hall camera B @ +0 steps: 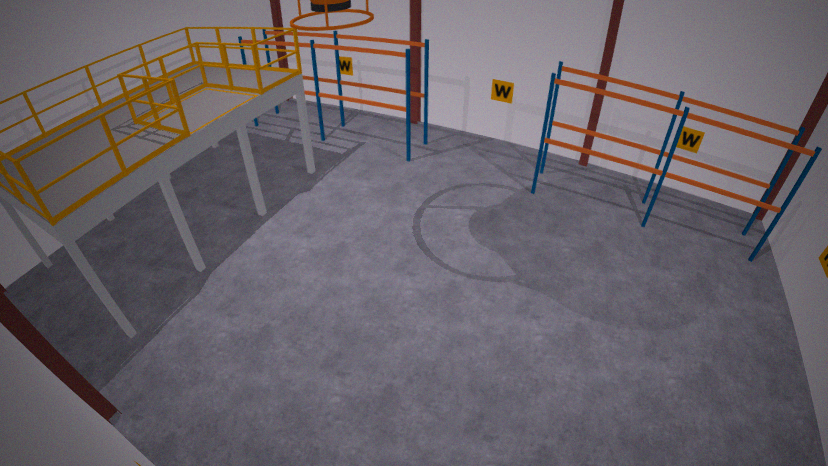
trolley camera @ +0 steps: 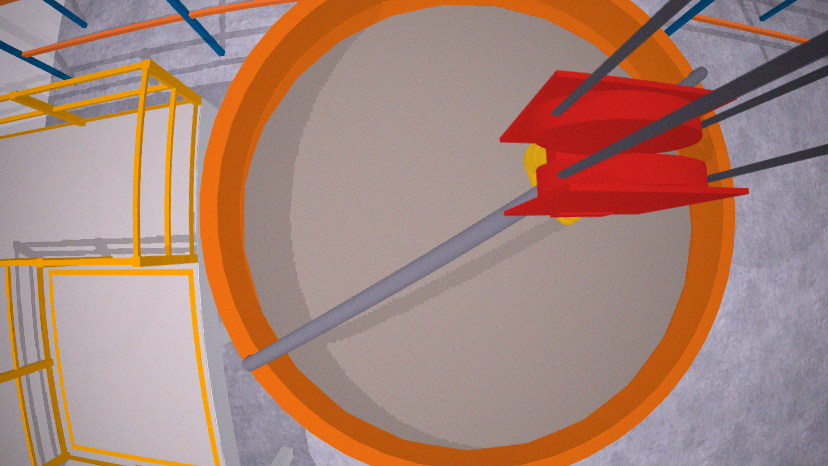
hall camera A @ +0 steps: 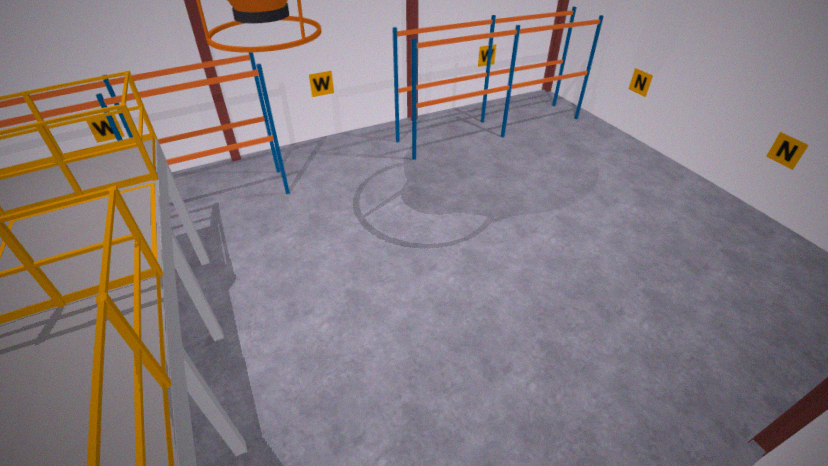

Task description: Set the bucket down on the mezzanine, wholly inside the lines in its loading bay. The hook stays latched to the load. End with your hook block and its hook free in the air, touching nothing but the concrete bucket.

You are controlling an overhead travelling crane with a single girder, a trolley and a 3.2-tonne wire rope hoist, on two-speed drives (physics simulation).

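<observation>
The orange concrete bucket (hall camera A: 259, 12) (hall camera B: 330, 6) (trolley camera: 225, 202) hangs high in the air; both hall views show its lower part, with dark outlet and ring foot. Its grey bail runs under my red hook block (trolley camera: 622, 136). The yellow hook (trolley camera: 535, 162) is mostly hidden beneath the block; it is latched to the bail. The grey mezzanine (hall camera A: 46, 405) (hall camera B: 225, 124) is at the left. In the trolley view, the loading bay's yellow outline (trolley camera: 121, 272) lies lower left of the bucket, whose rim appears beside the deck edge. The bucket is apart from the deck.
Yellow railings (hall camera A: 137, 324) (hall camera B: 179, 107) (trolley camera: 139, 162) border the mezzanine and flank the bay. Blue and orange racks (hall camera A: 509, 86) (hall camera B: 665, 167) stand along the W wall, another rack (hall camera A: 270, 115) (hall camera B: 408, 104) nearer the mezzanine. The bucket's shadow falls on the hall floor.
</observation>
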